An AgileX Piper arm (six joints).
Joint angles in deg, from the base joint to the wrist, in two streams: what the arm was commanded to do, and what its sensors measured. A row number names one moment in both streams.
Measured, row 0:
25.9 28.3 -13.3 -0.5 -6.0 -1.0
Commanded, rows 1 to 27:
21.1 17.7 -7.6 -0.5 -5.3 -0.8
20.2 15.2 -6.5 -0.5 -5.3 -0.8
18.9 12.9 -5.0 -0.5 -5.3 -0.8
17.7 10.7 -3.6 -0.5 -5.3 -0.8
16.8 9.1 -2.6 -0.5 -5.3 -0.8
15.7 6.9 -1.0 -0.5 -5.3 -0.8
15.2 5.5 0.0 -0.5 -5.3 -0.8
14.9 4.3 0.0 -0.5 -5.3 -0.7
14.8 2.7 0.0 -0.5 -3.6 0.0
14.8 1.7 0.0 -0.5 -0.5 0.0
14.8 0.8 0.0 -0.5 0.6 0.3
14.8 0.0 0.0 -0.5 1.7 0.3
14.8 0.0 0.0 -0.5 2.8 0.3
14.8 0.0 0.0 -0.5 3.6 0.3
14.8 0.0 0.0 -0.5 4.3 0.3
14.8 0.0 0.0 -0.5 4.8 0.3
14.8 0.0 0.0 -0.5 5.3 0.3
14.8 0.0 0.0 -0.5 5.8 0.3
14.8 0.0 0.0 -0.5 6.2 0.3
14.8 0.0 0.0 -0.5 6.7 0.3
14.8 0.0 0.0 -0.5 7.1 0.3
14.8 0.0 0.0 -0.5 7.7 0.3
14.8 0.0 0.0 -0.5 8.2 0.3
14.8 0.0 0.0 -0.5 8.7 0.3
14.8 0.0 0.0 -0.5 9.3 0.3
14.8 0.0 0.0 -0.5 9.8 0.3
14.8 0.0 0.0 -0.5 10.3 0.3
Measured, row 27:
15.2 0.3 -0.2 -0.5 8.2 0.0
